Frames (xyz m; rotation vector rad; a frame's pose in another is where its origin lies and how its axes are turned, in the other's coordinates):
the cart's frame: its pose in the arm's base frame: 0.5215 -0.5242 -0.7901 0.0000 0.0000 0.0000
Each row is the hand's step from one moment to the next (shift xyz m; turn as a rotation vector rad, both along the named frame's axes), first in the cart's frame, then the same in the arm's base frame.
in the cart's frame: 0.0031 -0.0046 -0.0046 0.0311 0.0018 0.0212
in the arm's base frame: 0.0031 -0.0046 -0.0046 0.0311 0.0018 0.0212
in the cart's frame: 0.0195 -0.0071 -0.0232 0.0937 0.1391 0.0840
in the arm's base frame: 0.0195 -0.0071 -0.0232 0.0937 0.1391 0.0840
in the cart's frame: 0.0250 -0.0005 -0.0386 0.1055 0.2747 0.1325
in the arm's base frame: 0.0250 -0.0005 -0.0386 0.1055 0.2747 0.1325
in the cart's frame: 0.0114 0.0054 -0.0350 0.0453 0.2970 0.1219
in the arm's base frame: 0.0114 0.0054 -0.0350 0.0453 0.2970 0.1219
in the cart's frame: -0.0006 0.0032 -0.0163 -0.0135 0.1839 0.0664
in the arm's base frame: -0.0006 0.0032 -0.0163 -0.0135 0.1839 0.0664
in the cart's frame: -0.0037 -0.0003 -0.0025 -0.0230 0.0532 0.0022
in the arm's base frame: -0.0037 -0.0003 -0.0025 -0.0230 0.0532 0.0022
